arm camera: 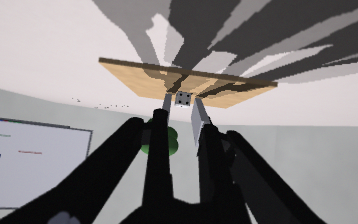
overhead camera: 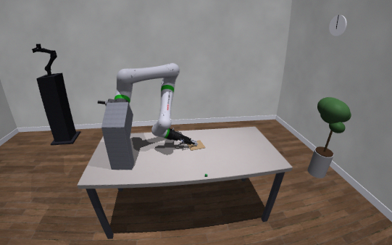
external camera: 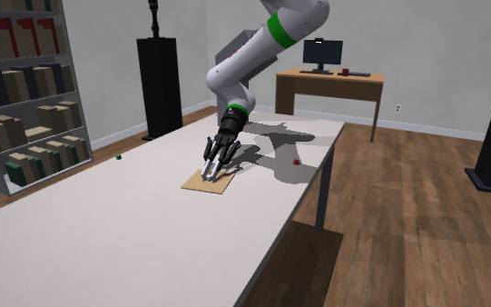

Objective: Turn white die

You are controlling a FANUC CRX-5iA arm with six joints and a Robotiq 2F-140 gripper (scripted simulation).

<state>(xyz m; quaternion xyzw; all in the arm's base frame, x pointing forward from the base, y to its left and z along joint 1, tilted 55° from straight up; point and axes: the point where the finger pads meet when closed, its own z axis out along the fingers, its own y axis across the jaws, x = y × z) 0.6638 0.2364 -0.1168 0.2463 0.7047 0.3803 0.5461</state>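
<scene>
The white die is 20 mm ahead of my hand and 20 mm below it. Also, from my hand: red die (230 mm behind, 240 mm to the left, 30 mm below); then tan mat (20 mm ahead, 30 mm below); then green die (440 mm to the right, 30 mm below).
</scene>
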